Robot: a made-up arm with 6 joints.
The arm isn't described. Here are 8 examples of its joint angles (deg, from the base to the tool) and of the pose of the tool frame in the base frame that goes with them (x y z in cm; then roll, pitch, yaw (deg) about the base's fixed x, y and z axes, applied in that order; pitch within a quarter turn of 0, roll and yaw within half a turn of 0).
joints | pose
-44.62 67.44 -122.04 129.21 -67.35 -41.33 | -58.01 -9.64 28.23 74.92 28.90 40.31
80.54 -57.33 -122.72 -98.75 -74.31 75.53 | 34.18 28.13 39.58 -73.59 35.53 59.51
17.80 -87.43 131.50 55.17 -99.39 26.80 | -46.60 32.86 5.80 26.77 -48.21 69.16
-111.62 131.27 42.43 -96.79 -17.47 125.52 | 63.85 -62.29 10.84 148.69 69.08 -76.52
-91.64 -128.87 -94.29 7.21 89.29 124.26 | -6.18 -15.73 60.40 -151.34 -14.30 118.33
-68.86 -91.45 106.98 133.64 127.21 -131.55 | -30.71 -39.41 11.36 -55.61 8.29 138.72
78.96 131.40 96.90 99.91 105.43 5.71 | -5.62 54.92 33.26 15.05 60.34 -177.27
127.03 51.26 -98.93 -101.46 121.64 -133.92 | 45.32 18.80 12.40 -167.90 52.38 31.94
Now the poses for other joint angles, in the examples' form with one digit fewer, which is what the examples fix.
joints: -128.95 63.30 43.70 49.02 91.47 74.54
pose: 56.8 -50.2 21.5 -65.6 33.8 -2.7
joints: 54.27 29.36 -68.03 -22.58 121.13 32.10
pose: -11.7 37.2 1.2 93.4 -37.2 -35.4
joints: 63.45 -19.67 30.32 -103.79 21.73 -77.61
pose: 6.8 67.1 2.6 9.8 14.1 -85.5
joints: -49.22 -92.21 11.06 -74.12 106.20 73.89
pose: -39.5 -11.6 60.0 -105.2 9.0 130.5
